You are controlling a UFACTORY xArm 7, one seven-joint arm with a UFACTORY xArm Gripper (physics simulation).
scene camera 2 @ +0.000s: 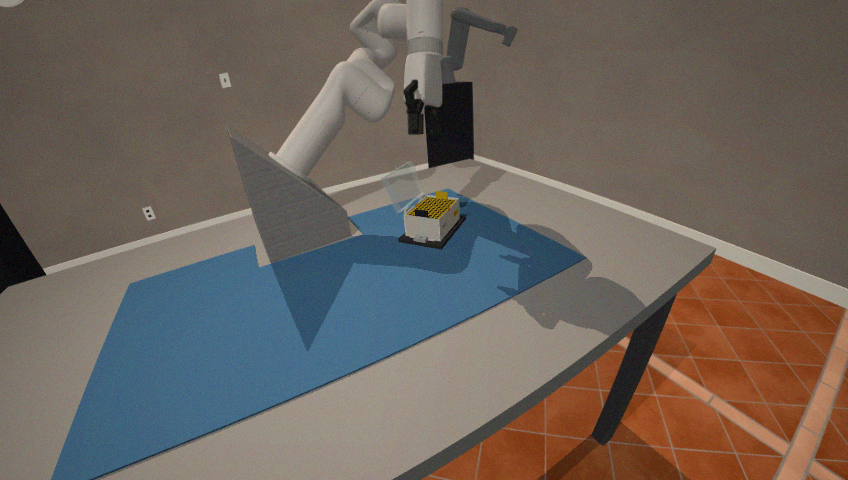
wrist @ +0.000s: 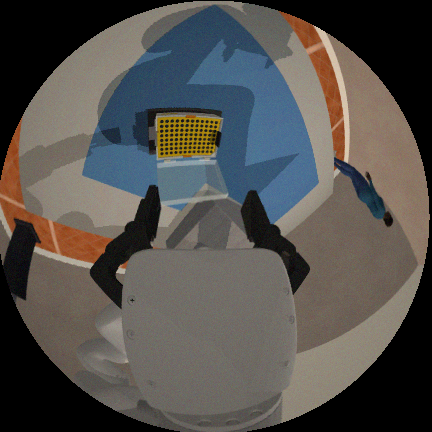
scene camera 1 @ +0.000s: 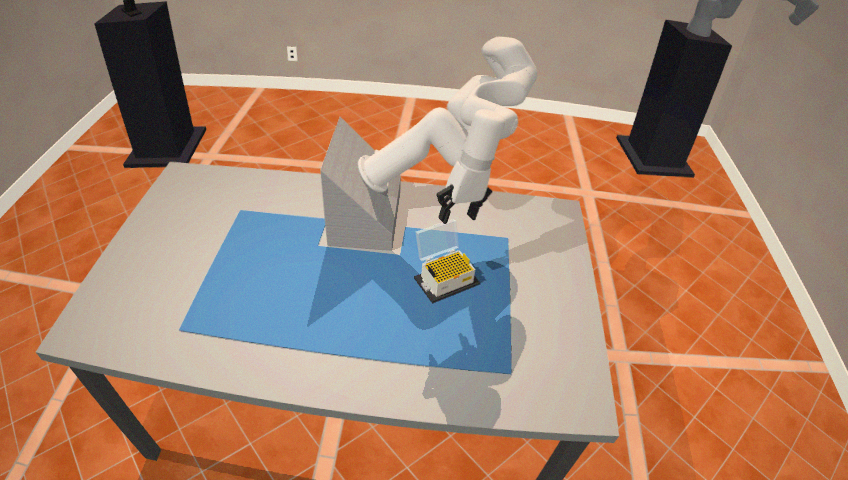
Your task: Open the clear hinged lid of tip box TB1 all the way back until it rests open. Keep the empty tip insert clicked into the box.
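Where they show: gripper, between the fingertips: [scene camera 2: 425, 135] [wrist: 202, 197] [scene camera 1: 456, 219]; arm's base, origin of its link: [scene camera 2: 289, 169] [scene camera 1: 372, 174].
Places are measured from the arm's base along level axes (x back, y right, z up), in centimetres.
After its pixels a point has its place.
Observation:
The white tip box [scene camera 1: 449, 285] @(z -11.4, x -34.6, y -21.9 cm) [scene camera 2: 423, 228] @(z -11.6, x -32.9, y -16.7 cm) stands in a dark holder [scene camera 1: 437, 298] @(z -14.2, x -36.9, y -18.7 cm) [scene camera 2: 437, 242] @(z -14.1, x -36.2, y -17.7 cm) on the blue mat. The yellow insert [scene camera 1: 448, 267] @(z -9.2, x -29.9, y -21.8 cm) [scene camera 2: 436, 206] @(z -9.2, x -30.1, y -22.9 cm) [wrist: 188, 136] @(z -9.2, x -29.9, y -21.8 cm) with its grid of holes sits level in the top of the box. The clear lid [scene camera 1: 437, 240] @(z -5.2, x -23.4, y -18.9 cm) [scene camera 2: 402, 186] @(z -4.8, x -23.4, y -18.6 cm) [wrist: 192, 181] @(z -4.6, x -23.5, y -18.2 cm) stands open on its hinge at the rear edge of the box, leaning back past upright. My gripper [scene camera 1: 459, 218] @(z 6.8, x -28.1, y -22.7 cm) [scene camera 2: 423, 132] @(z 6.8, x -28.1, y -22.7 cm) [wrist: 202, 197] @(z 6.8, x -28.1, y -22.7 cm) is wide open and empty, above and behind the box. In scene camera 1 its fingertips are a little above the lid's top edge.
The blue mat [scene camera 1: 267, 285] @(z -14.9, x -32.4, y 28.8 cm) [scene camera 2: 196, 344] @(z -14.9, x -33.3, y 31.0 cm) [wrist: 220, 65] @(z -14.9, x -46.8, y -23.9 cm) lies on the grey table [scene camera 1: 130, 261] @(z -15.3, x -23.8, y 75.0 cm) [scene camera 2: 333, 416] @(z -15.2, x -58.8, y 17.4 cm). The grey wedge mount [scene camera 1: 357, 208] @(z 0.3, x -16.6, y 3.6 cm) [scene camera 2: 291, 214] @(z -5.7, x -16.3, y 5.9 cm) of the arm stands left of the box. A person [wrist: 367, 192] shows beyond the table in the wrist view. Black pedestals [scene camera 1: 145, 83] [scene camera 1: 675, 101] stand behind the table.

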